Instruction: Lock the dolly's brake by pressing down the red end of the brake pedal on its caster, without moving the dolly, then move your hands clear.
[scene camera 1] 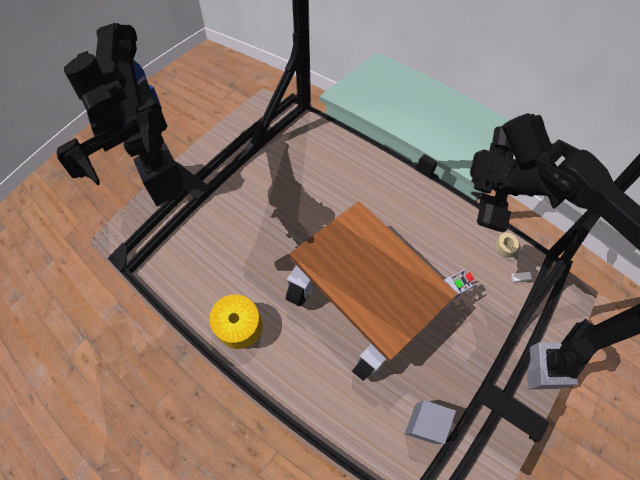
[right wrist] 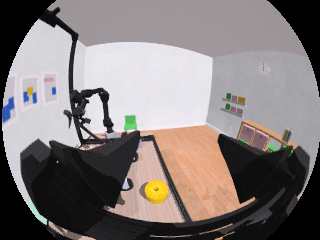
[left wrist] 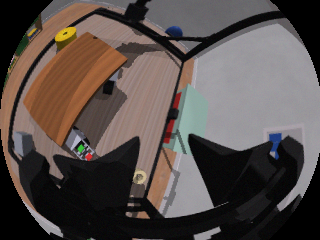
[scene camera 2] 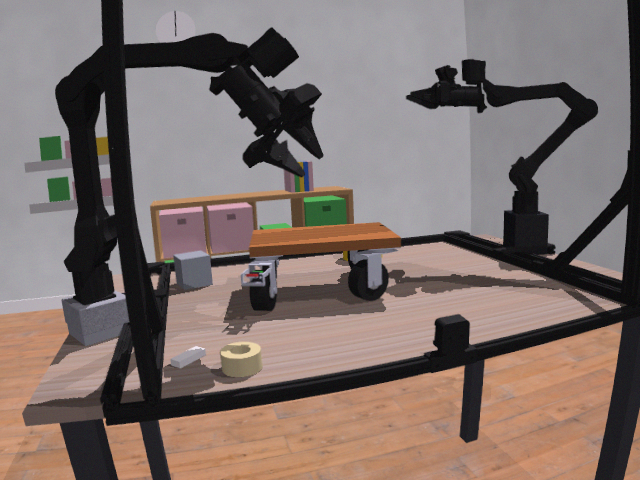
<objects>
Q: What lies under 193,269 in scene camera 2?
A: A grey cube.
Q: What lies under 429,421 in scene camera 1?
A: A grey cube.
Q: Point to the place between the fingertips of the left gripper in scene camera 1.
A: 475,179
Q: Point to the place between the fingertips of the right gripper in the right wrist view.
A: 181,136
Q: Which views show the right gripper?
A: Scene camera 1, the right wrist view and scene camera 2 only.
</objects>
